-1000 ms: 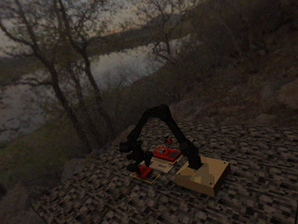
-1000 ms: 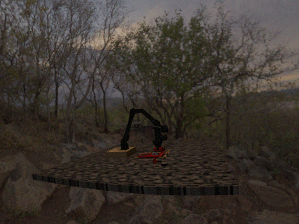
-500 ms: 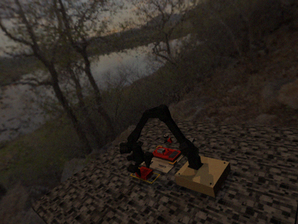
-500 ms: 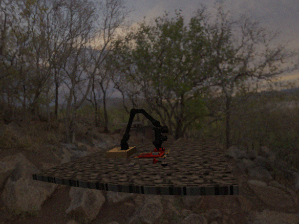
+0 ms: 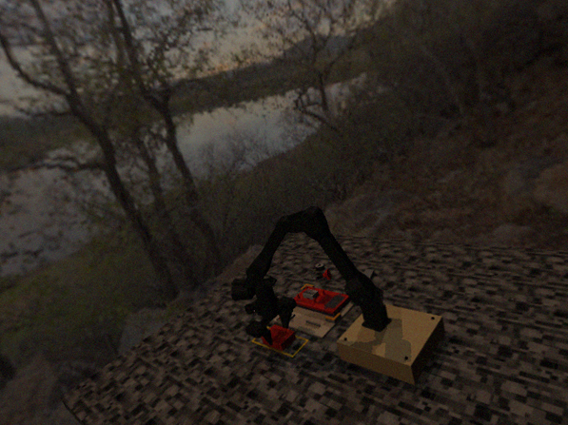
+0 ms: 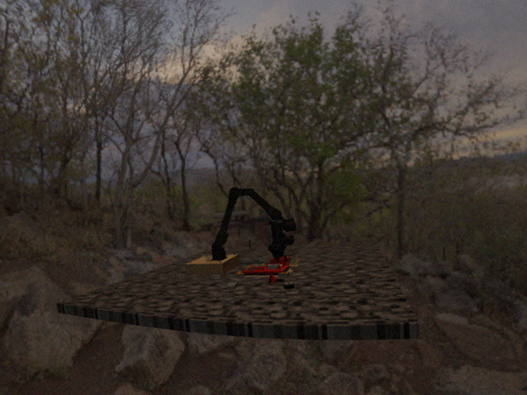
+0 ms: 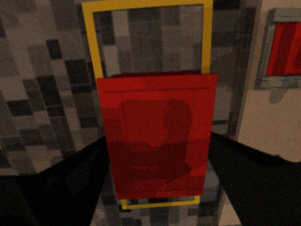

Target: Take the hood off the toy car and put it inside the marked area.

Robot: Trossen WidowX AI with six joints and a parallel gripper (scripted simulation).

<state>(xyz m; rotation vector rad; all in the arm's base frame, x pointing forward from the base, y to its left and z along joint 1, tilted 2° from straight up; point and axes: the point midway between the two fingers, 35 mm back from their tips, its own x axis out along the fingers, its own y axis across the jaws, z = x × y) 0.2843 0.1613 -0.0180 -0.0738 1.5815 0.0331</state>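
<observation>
Right now my gripper tip is 1 cm below the red hood.
</observation>
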